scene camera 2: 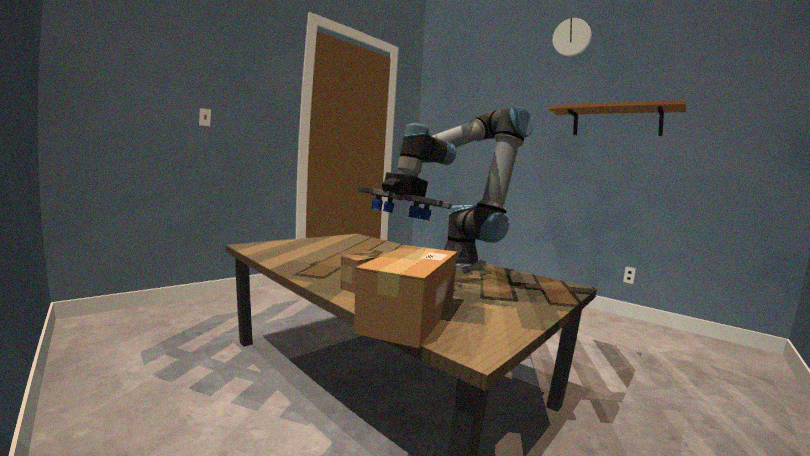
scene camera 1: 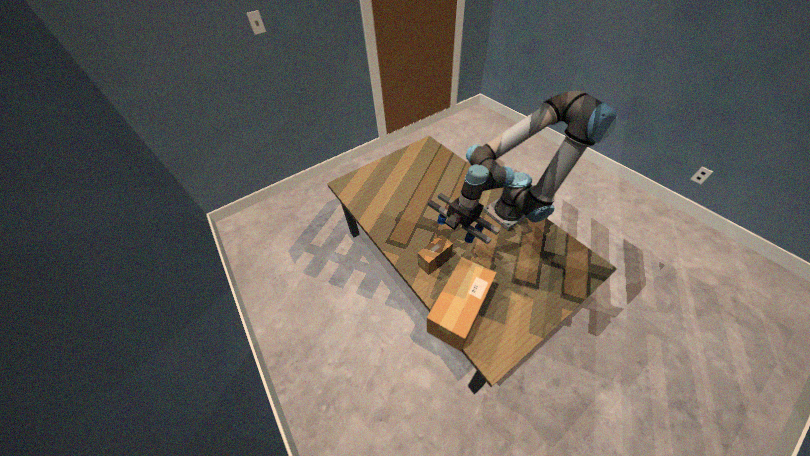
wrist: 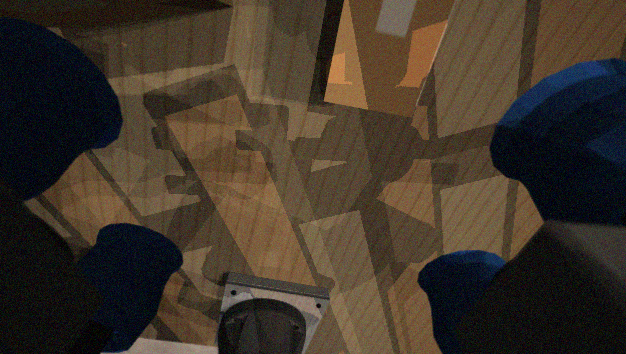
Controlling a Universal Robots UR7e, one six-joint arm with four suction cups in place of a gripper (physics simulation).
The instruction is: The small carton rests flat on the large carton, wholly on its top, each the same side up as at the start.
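Frame: origin at the arm's base, x ahead, y left, z up, level; metres.
Where they show: end effector, tool point: (scene camera 2: pixel 399 214) (scene camera 1: pixel 459 226) (wrist: pixel 302 205); arm's base, origin of the base link: (scene camera 2: pixel 459 259) (scene camera 1: pixel 509 210) (wrist: pixel 263 325).
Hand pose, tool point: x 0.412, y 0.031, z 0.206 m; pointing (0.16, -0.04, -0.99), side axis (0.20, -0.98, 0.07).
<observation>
Each offset is from my tool point to the centre of the thing. Level surfaces: height alone.
The small carton @[0.179 m down, 0.091 m ahead, 0.044 m right] (scene camera 1: pixel 434 258) (scene camera 2: pixel 347 275) (wrist: pixel 377 60) stands upright on the wooden table @[0.230 m down] (scene camera 1: pixel 378 180) (scene camera 2: pixel 283 249), with a grey strip on its top. In scene camera 2 the large carton partly hides it. The large carton @[0.154 m down, 0.169 m ahead, 0.213 m left] (scene camera 1: pixel 460 303) (scene camera 2: pixel 389 308) stands beside it near the table edge, with a white label on top. In the wrist view a dark side of the large carton (wrist: pixel 125 12) shows at the top left. The cartons are apart in scene camera 1. My gripper (scene camera 1: pixel 460 226) (scene camera 2: pixel 401 208) (wrist: pixel 302 200) is open. Its blue cups hang in the air above the table, towards the arm base from the small carton, touching nothing.
The arm's base plate (wrist: pixel 315 305) is fixed at the rear table edge, behind the gripper. A door (scene camera 1: pixel 416 62) (scene camera 2: pixel 348 135) is in the wall behind the table. A wall shelf (scene camera 2: pixel 617 107) hangs at the right, beneath a round clock (scene camera 2: pixel 571 36).
</observation>
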